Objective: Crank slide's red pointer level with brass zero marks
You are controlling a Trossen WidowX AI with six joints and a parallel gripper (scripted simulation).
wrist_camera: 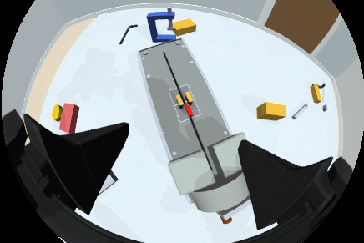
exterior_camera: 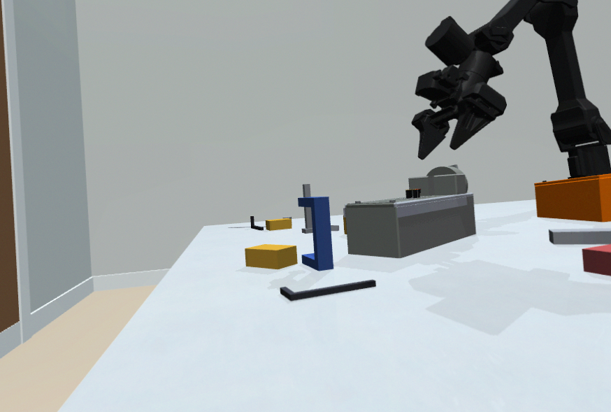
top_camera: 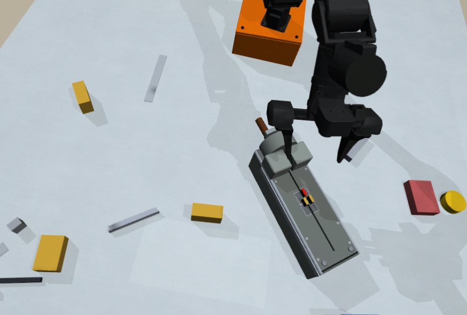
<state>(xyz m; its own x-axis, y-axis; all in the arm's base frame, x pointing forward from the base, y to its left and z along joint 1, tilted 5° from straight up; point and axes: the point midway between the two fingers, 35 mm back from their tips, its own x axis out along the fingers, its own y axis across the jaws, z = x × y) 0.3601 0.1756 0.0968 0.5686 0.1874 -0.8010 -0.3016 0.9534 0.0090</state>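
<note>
My gripper tip is now 100 mm to the left of the brown handle, 90 mm above it and 80 mm past it. Round my gripper tip: red pointer (60 mm below, 40 mm ahead, 10 mm to the left); grey block (170 mm behind, 140 mm below, 110 mm to the left); blue clamp (210 mm ahead, 160 mm to the left, 90 mm below).
</note>
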